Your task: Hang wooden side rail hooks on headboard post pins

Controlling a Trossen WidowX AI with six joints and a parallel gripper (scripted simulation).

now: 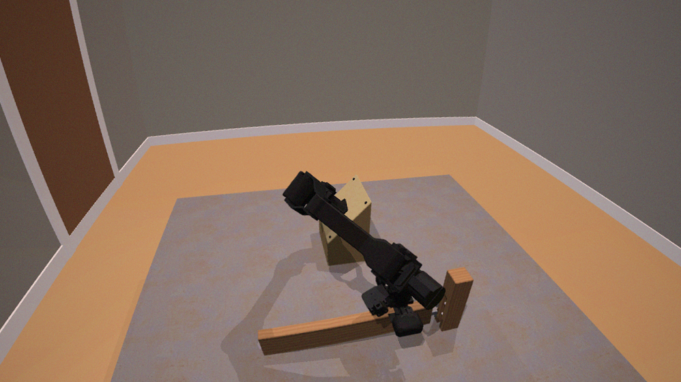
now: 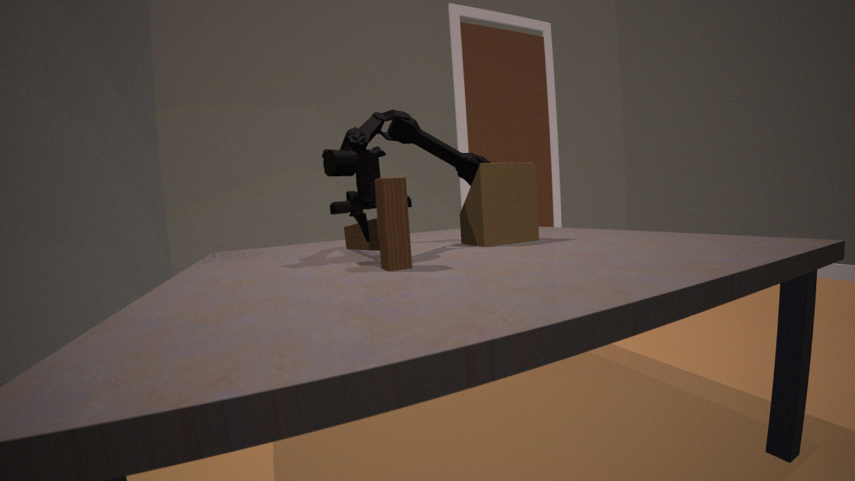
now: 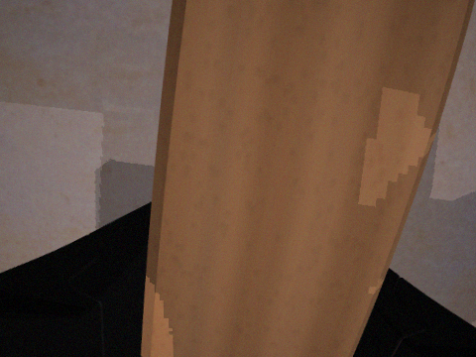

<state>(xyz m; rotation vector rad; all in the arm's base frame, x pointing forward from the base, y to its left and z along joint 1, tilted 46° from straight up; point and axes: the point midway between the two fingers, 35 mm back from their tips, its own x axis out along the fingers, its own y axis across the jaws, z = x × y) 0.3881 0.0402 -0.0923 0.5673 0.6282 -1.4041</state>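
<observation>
Right now my gripper tip is 1 cm past the headboard post, 15 cm to the right of it and 5 cm below it.
</observation>
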